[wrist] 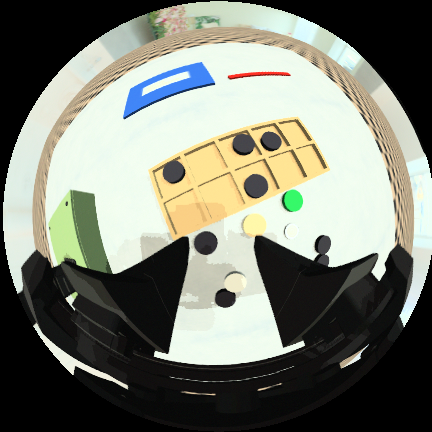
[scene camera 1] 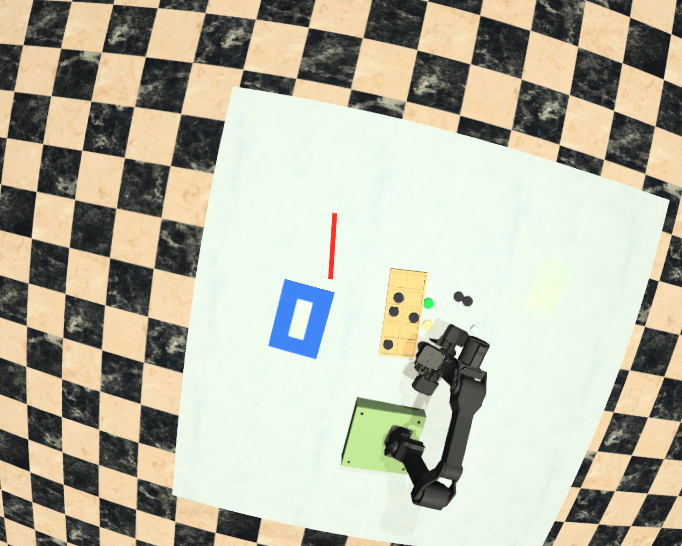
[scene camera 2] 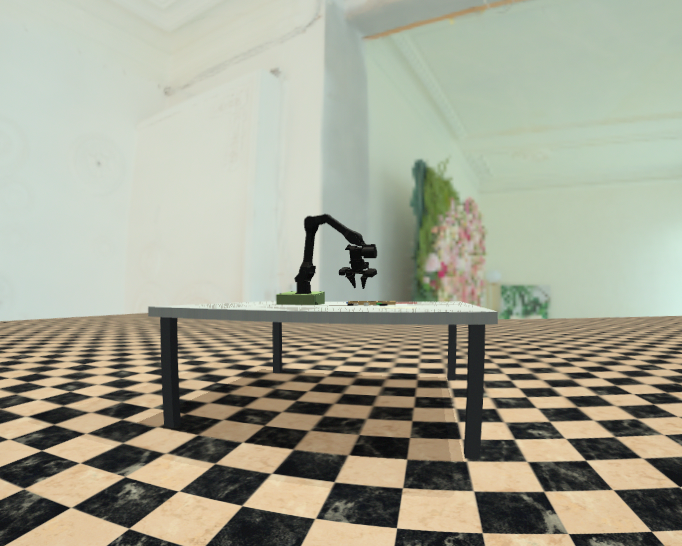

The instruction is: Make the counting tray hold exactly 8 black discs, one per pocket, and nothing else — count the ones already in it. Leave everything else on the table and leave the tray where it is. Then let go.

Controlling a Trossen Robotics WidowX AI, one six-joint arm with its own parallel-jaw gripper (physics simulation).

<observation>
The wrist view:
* my gripper: 221, 241
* tan counting tray: 212, 188
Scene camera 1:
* my gripper: 425, 346
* tan counting tray: 412, 284
</observation>
